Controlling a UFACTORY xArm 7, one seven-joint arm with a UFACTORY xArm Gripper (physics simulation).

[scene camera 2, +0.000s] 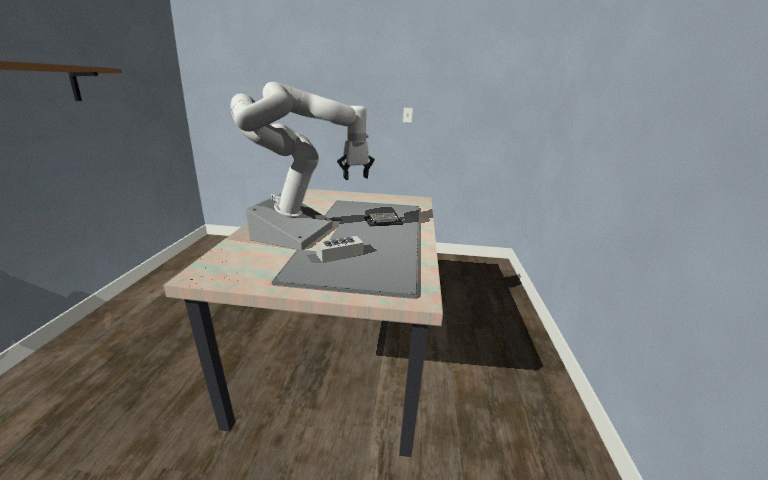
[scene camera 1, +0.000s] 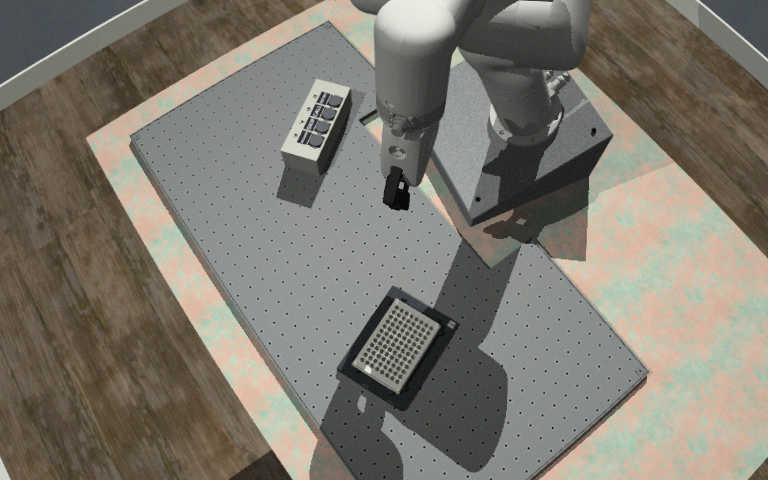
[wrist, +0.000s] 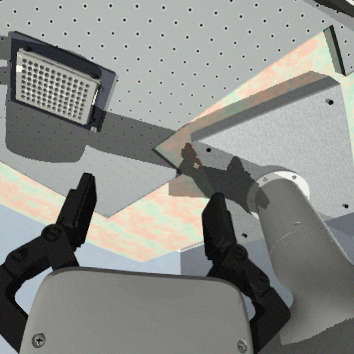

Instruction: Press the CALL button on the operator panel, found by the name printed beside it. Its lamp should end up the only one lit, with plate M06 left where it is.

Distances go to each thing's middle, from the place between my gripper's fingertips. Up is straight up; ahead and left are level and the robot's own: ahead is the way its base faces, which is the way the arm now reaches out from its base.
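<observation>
The operator panel [scene camera 1: 297, 153] is 210 mm below my hand, and it's 270 mm to the right of my hand and 20 mm behind it. Plate M06 [scene camera 1: 391, 354] is 120 mm ahead of my hand, 130 mm to the left of it and 220 mm below it. As for the dark holder [scene camera 1: 345, 367], that's 230 mm below my hand, 120 mm ahead of it and 130 mm to the left of it.
</observation>
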